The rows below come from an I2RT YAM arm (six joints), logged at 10 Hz.
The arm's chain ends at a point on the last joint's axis. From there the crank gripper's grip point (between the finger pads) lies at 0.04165 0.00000 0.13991 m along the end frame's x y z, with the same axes.
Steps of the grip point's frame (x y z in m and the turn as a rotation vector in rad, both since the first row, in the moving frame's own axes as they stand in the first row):
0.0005 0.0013 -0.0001 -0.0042 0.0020 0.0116
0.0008 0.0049 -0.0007 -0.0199 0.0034 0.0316
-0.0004 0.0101 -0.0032 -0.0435 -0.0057 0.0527
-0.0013 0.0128 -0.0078 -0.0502 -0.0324 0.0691
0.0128 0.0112 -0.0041 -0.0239 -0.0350 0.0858
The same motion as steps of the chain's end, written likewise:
0.0002 0.0002 0.0000 -0.0042 0.0020 0.0116
0.0004 0.0008 -0.0005 -0.0199 0.0034 0.0316
0.0006 0.0018 -0.0033 -0.0435 -0.0057 0.0527
0.0036 0.0030 -0.0088 -0.0502 -0.0324 0.0691
0.0180 0.0045 -0.0054 -0.0239 -0.0350 0.0858

